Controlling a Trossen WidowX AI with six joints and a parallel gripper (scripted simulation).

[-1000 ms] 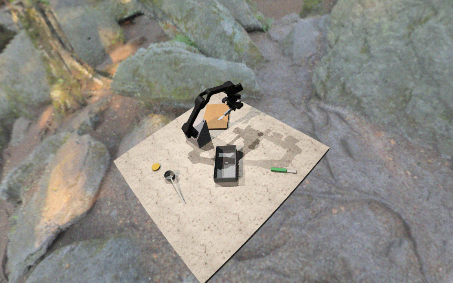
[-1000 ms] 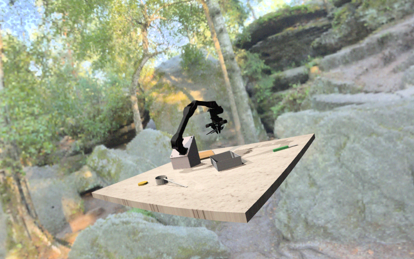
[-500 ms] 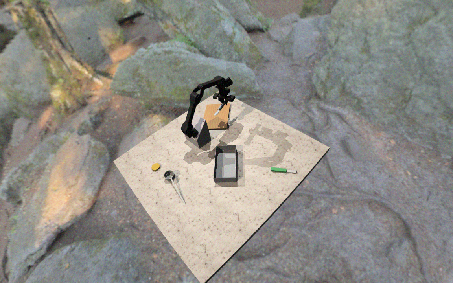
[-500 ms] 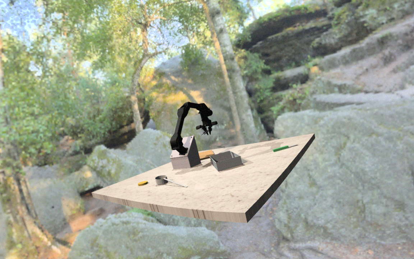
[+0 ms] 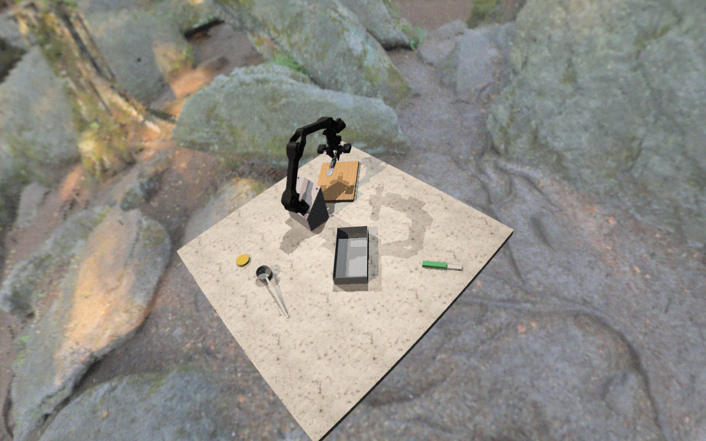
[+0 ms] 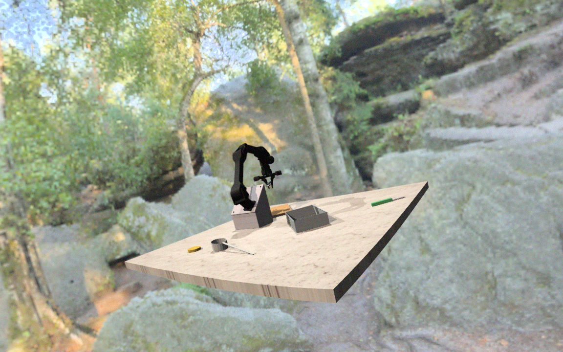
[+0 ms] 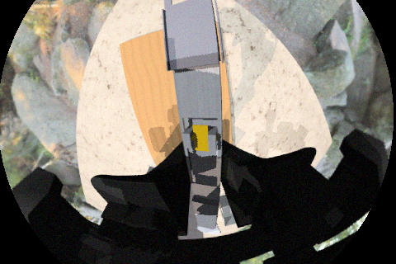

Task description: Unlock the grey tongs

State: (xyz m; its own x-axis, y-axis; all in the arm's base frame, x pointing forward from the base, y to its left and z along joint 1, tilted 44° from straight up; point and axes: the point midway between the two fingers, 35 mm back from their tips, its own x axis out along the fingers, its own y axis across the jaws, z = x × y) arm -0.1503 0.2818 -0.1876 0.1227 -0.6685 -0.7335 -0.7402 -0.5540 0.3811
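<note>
The small yellow part lies 20 mm behind my gripper tip, 20 mm to the left of it and 40 mm above it. Round my gripper tip: yellow disc: 110 mm ahead, 730 mm to the right, 160 mm below; then roasting tin: 490 mm ahead, 300 mm to the right, 140 mm below; then wooden board: 30 mm behind, 10 mm to the right, 160 mm below.
</note>
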